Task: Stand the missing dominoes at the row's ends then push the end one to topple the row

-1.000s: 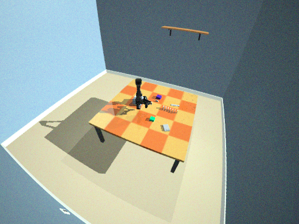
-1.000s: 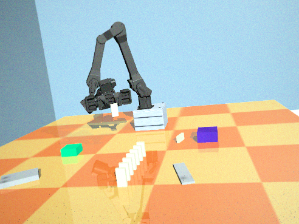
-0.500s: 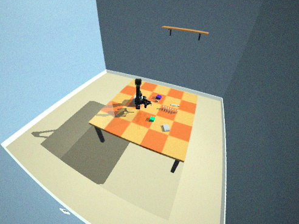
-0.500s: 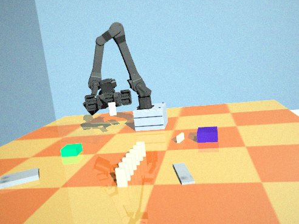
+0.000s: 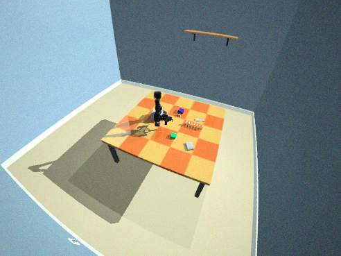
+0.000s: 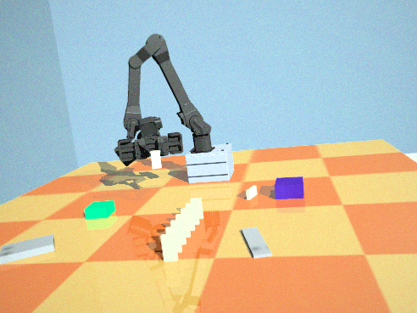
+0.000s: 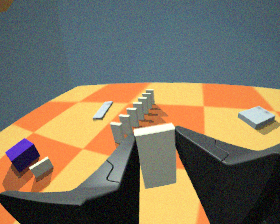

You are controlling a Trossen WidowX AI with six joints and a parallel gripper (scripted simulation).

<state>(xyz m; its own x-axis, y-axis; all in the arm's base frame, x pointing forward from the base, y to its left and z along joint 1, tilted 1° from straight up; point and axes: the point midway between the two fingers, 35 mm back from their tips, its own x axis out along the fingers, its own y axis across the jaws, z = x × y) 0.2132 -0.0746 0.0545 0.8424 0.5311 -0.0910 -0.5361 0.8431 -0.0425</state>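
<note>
My gripper tip is 4 cm past the purple block, 35 cm to the right of it and 12 cm above it. The rest, counted from my gripper tip: green block (9 cm ahead, 14 cm to the right, 13 cm below).
</note>
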